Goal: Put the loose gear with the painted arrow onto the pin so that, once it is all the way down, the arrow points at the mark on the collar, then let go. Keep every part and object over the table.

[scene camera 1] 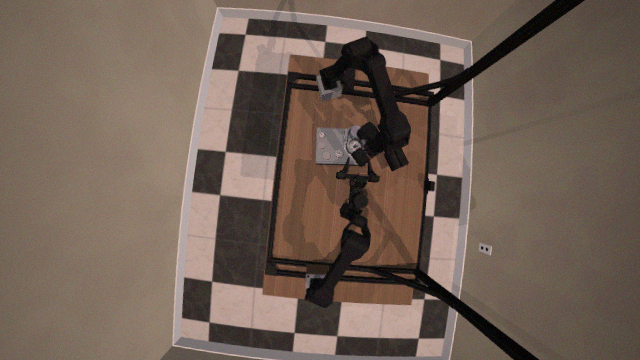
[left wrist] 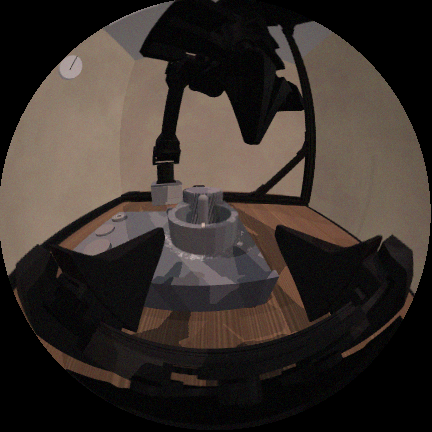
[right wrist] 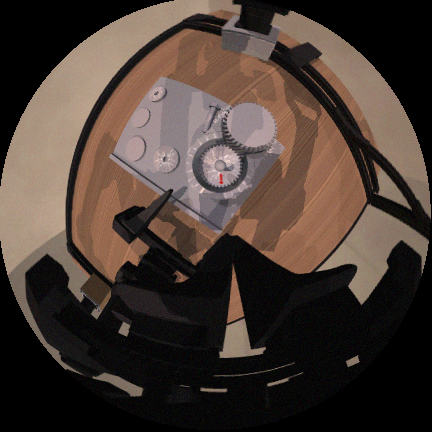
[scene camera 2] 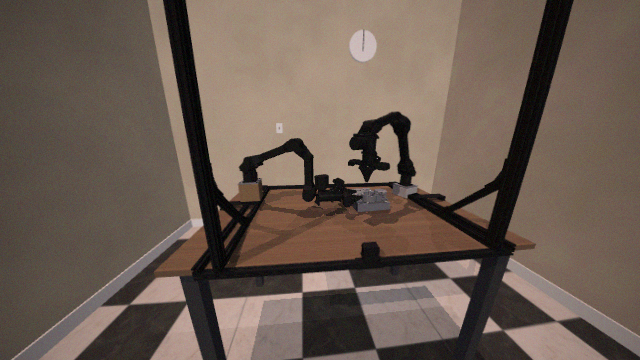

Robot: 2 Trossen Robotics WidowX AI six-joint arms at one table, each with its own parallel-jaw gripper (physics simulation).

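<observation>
The gear with the red arrow (right wrist: 233, 173) sits around the pin (right wrist: 220, 164) (left wrist: 203, 207) inside the collar (left wrist: 200, 239); its height on the pin is unclear. In the right wrist view the arrow (right wrist: 221, 179) points straight down the picture, while a small pale mark (right wrist: 202, 190) (left wrist: 203, 225) on the collar lies to its lower left, so they look out of line. The gear is hidden behind the collar wall in the left wrist view. My right gripper (right wrist: 231, 240) (left wrist: 251, 143) (scene camera 2: 367, 179) is shut, empty and above the base. My left gripper (left wrist: 220, 232) is open and empty, facing the collar.
The grey base plate (right wrist: 175, 102) (left wrist: 215, 296) (scene camera 2: 372, 206) (scene camera 1: 327, 135) carries a large toothed gear (right wrist: 251, 125) beside the collar, a bolt (right wrist: 211, 118) and several small round discs. Black frame rails surround the work area on the wooden table (scene camera 1: 312, 215) (scene camera 2: 300, 245).
</observation>
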